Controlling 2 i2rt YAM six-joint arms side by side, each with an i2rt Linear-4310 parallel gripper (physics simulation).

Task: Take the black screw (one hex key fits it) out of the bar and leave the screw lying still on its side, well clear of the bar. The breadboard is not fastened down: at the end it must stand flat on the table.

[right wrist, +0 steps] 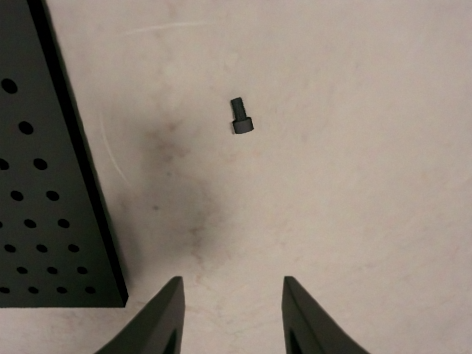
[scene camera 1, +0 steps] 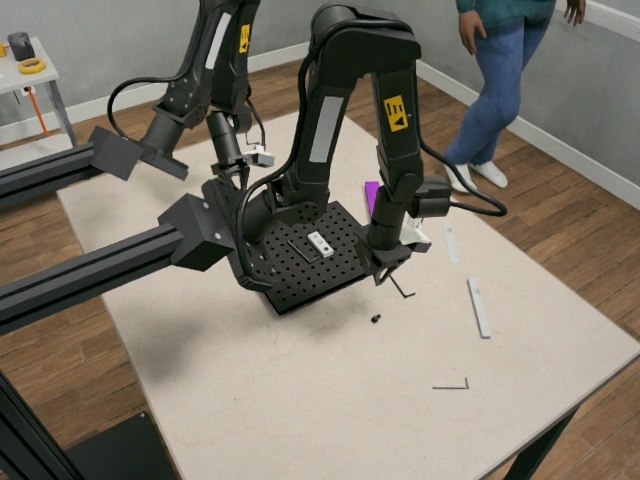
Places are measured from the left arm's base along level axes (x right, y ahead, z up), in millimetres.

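Pixels of known places: right gripper, fingertip midpoint: [right wrist: 233, 290] [scene camera 1: 373, 279]; right arm's base, link origin: [scene camera 1: 241, 231].
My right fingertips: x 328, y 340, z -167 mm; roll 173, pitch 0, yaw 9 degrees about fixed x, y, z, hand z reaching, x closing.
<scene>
For each thing: its top centre in the pictures, then the offset to it from my right fingertips. "pt": a spot on its surface instead.
- black screw, top centre: [right wrist: 240, 119] [scene camera 1: 377, 315] dy +16, dx +1, dz -116 mm
- breadboard, top centre: [scene camera 1: 311, 246] dy -48, dx -221, dz -94 mm
- white bar, surface spot: [scene camera 1: 320, 244] pt dy -25, dx -221, dz -95 mm
- black hex key, top centre: [scene camera 1: 303, 248] dy -65, dx -226, dz -99 mm
- purple block, top centre: [scene camera 1: 375, 200] dy +174, dx -338, dz -112 mm
- pale strip, top centre: [scene camera 1: 450, 240] dy +288, dx -151, dz -129 mm
- grey bar, top centre: [scene camera 1: 479, 305] dy +235, dx +55, dz -120 mm
The black screw [scene camera 1: 375, 318] [right wrist: 242, 117] lies on its side on the table, apart from the breadboard [scene camera 1: 330, 276] [right wrist: 20, 40]. The white bar [scene camera 1: 320, 244] lies on the breadboard; an open hole shows at its near end. A black hex key [scene camera 1: 300, 252] lies beside the bar on the board. The breadboard looks flat on the table; the arms hide parts of it. My right gripper [scene camera 1: 381, 281] [right wrist: 233, 290] is open and empty, with fingers moderately parted, above the table near the board's right corner and the screw. My left gripper [scene camera 1: 239, 181] is shut and empty, beyond the board's far left side.
A hex key [scene camera 1: 403, 290] lies on the table by the board's right corner, partly hidden by the right gripper. Another hex key [scene camera 1: 450, 387] lies nearer the front. A purple block [scene camera 1: 371, 195], a pale strip [scene camera 1: 450, 242] and a grey bar [scene camera 1: 479, 308] lie at the right.
</scene>
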